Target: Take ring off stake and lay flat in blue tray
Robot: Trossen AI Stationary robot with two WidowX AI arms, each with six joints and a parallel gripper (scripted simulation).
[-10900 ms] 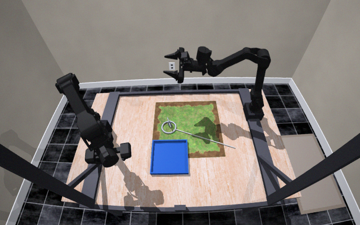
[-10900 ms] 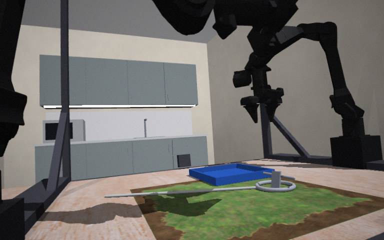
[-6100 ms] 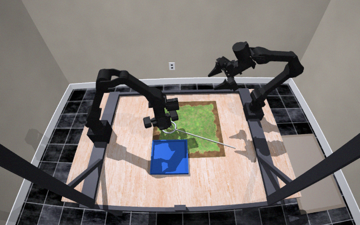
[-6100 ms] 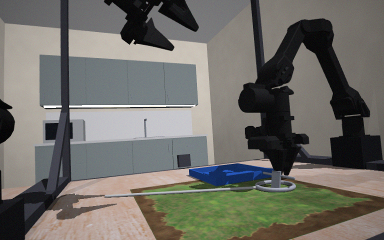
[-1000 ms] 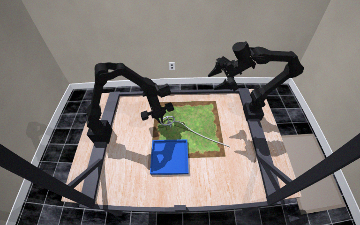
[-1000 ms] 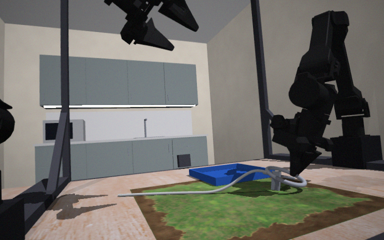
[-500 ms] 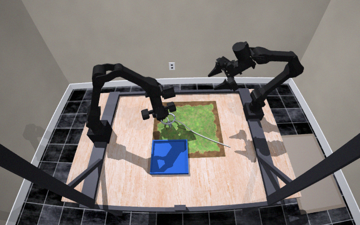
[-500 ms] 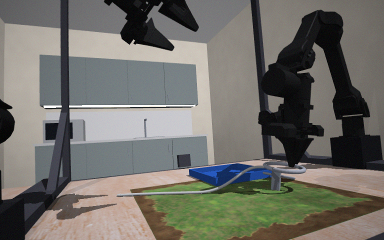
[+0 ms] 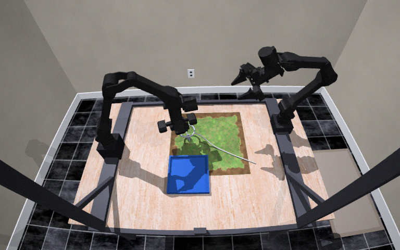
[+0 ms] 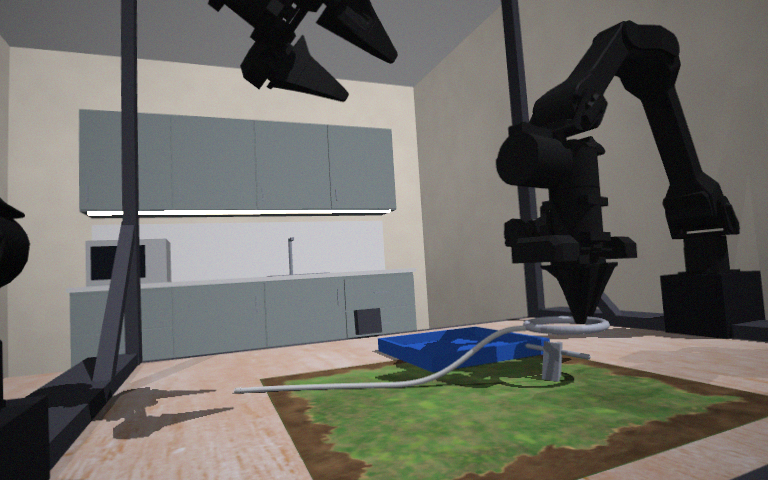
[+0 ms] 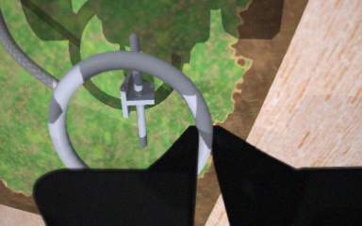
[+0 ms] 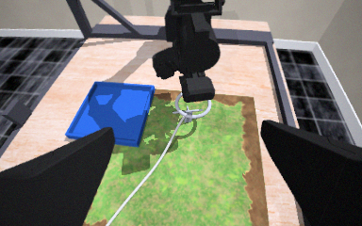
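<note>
The pale grey ring is 10 mm ahead of my left hand, 40 mm to the right of it and 30 mm below it. Round my left hand: green mat (40 mm behind, 140 mm to the right, 100 mm below); then grey stake (10 mm behind, 50 mm to the right, 70 mm below); then blue tray (210 mm behind, 20 mm to the right, 80 mm below).
</note>
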